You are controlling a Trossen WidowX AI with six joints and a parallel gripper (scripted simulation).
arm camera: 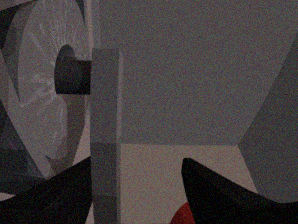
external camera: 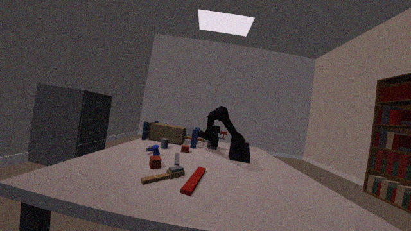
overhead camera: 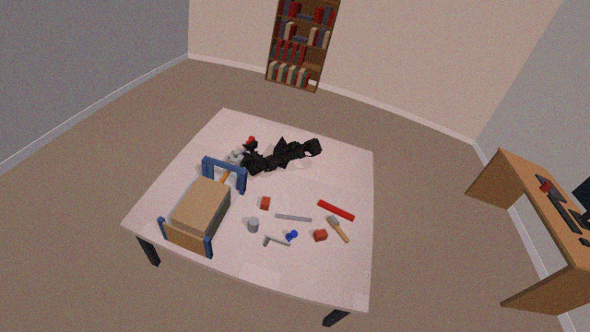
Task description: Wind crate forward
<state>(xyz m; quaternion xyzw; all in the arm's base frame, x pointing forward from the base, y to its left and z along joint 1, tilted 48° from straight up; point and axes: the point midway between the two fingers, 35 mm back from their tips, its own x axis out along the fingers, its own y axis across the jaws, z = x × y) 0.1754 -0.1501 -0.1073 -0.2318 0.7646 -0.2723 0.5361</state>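
Now: the winch handle 10 mm to the left of my gripper tip, 10 mm below it and 10 mm behind it. Round my gripper tip: blue frame (200 mm ahead, 20 mm below); then red knob (40 mm behind, 30 mm to the left, 20 mm above); then grey winch (100 mm below, 30 mm ahead, 20 mm to the right).
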